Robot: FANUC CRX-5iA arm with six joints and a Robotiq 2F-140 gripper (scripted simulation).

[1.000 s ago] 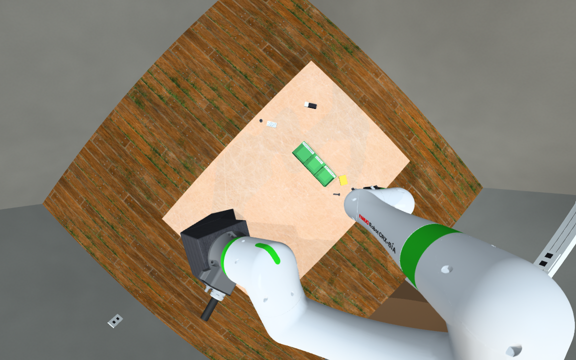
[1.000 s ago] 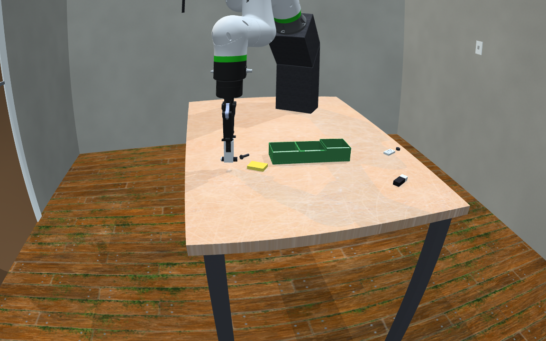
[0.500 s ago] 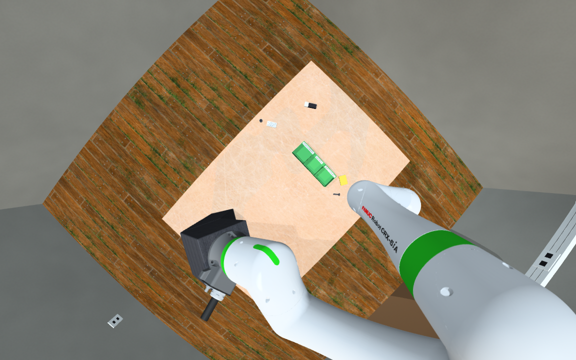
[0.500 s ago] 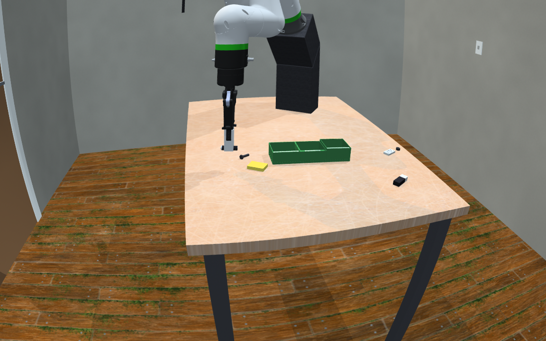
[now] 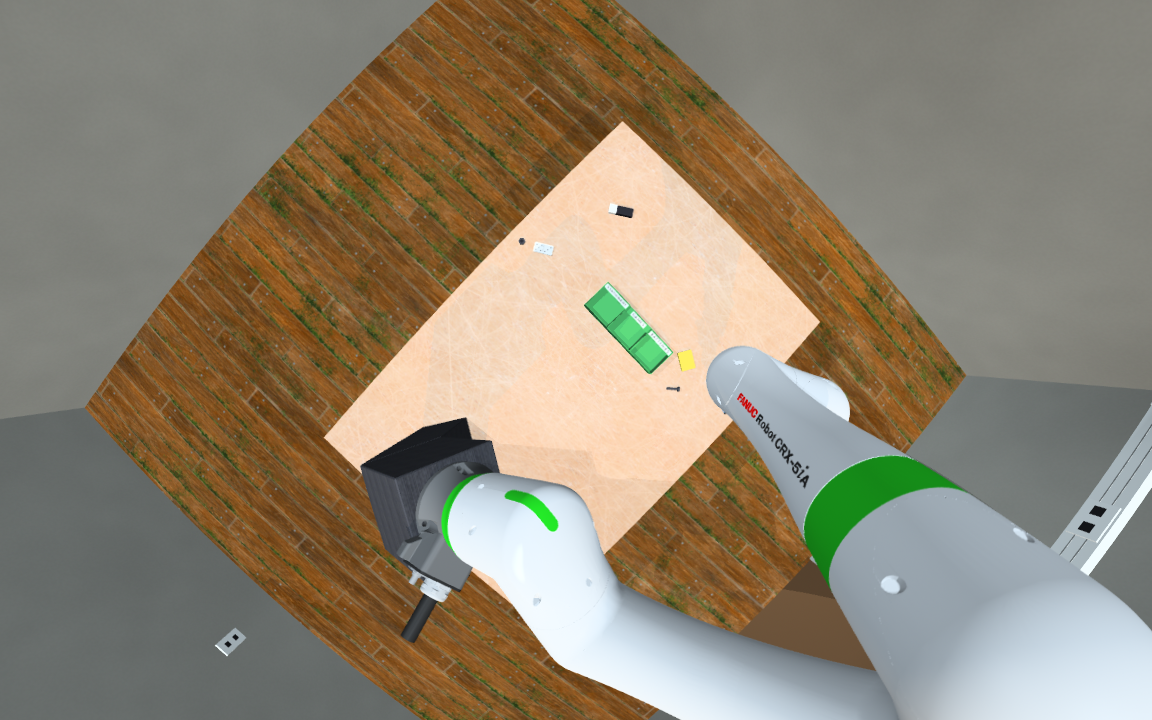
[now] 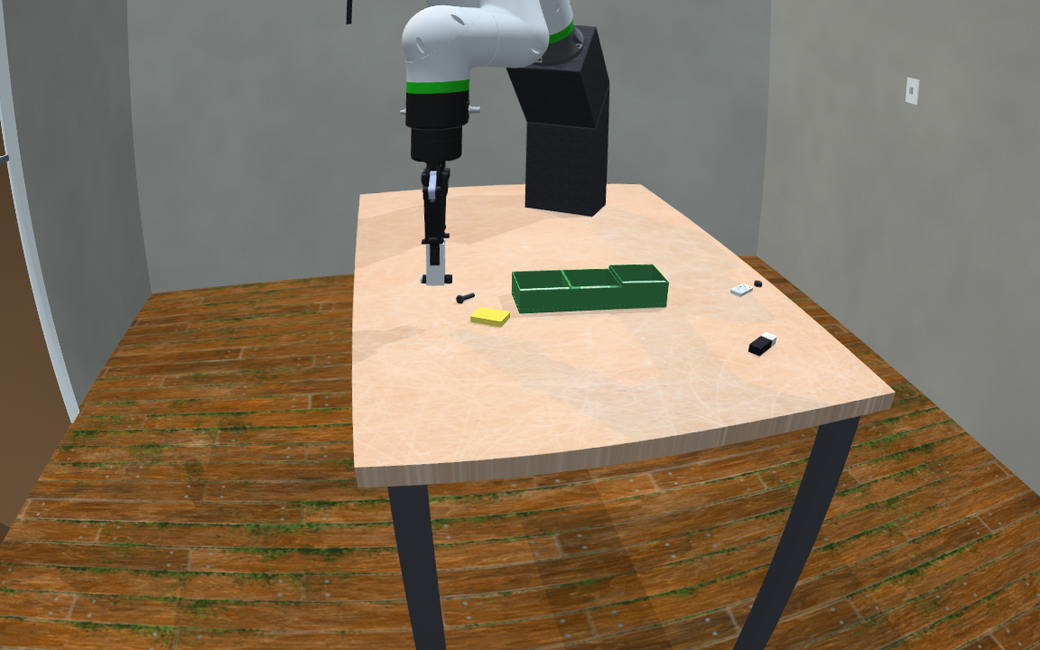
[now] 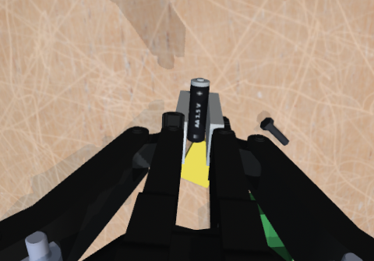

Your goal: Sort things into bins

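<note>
My gripper is now 80 mm short of the white domino, 560 mm to the right of it and 90 mm above it. Also, from my hand: black bolt (60 mm behind, 70 mm to the left, 90 mm below); then yellow pad (20 mm ahead, 80 mm to the left, 90 mm below); then black battery (30 mm below).
</note>
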